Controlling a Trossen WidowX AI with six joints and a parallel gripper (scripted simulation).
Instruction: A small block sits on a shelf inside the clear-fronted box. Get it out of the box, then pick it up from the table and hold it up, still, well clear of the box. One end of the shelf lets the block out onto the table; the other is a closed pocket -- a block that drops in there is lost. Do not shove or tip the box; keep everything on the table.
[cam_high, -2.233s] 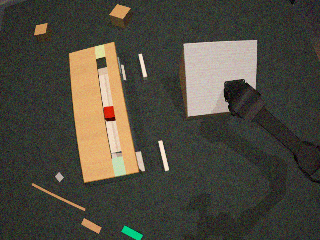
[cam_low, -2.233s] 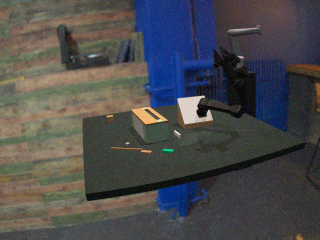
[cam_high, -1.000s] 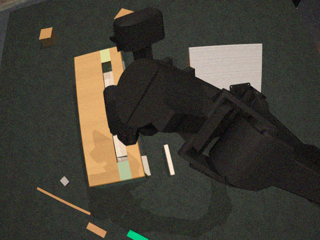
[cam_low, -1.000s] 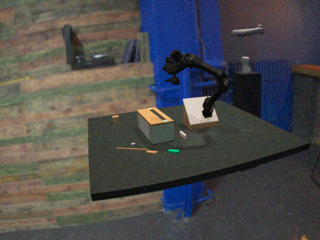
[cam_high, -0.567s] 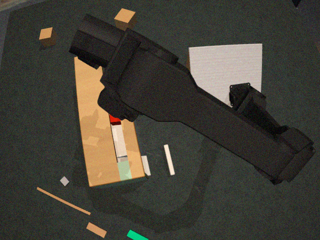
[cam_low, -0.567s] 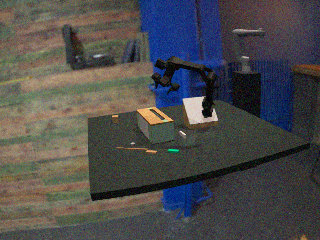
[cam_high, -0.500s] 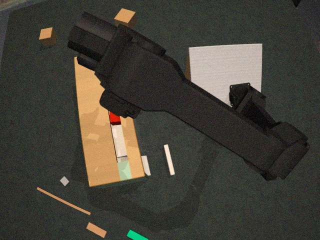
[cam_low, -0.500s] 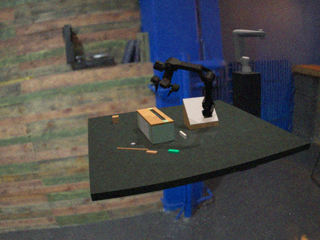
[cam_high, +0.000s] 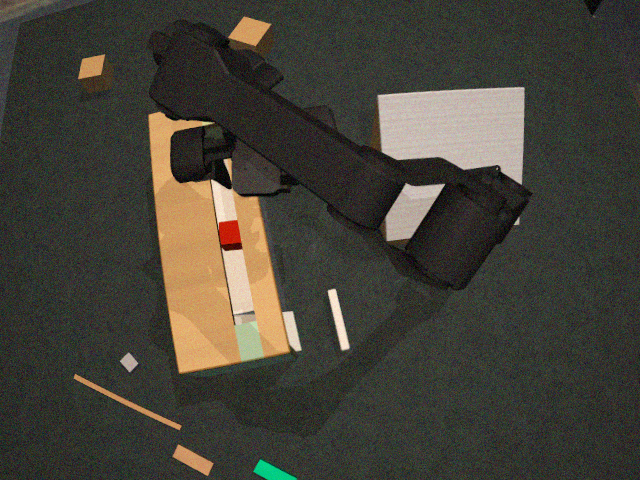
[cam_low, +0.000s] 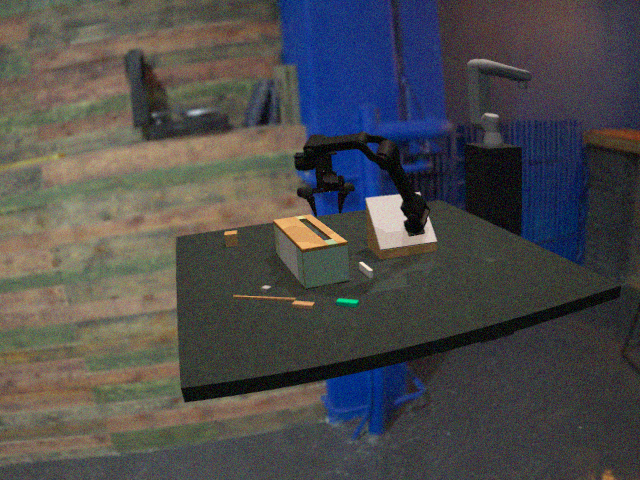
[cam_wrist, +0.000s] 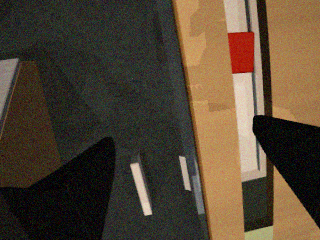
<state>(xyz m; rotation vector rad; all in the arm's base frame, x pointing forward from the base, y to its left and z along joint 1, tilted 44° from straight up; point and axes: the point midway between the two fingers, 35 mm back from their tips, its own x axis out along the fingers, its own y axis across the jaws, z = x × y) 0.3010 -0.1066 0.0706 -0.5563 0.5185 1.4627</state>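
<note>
Right now the box is 4 cm ahead of my gripper tip, 2 cm to the left of it and 10 cm below it. Also, from my gripper tip: grey chip 26 cm ahead, 19 cm to the left, 16 cm below; then red block 6 cm ahead, 4 cm to the left, 8 cm below; then thin tan stick 27 cm ahead, 25 cm to the left, 16 cm below.
</note>
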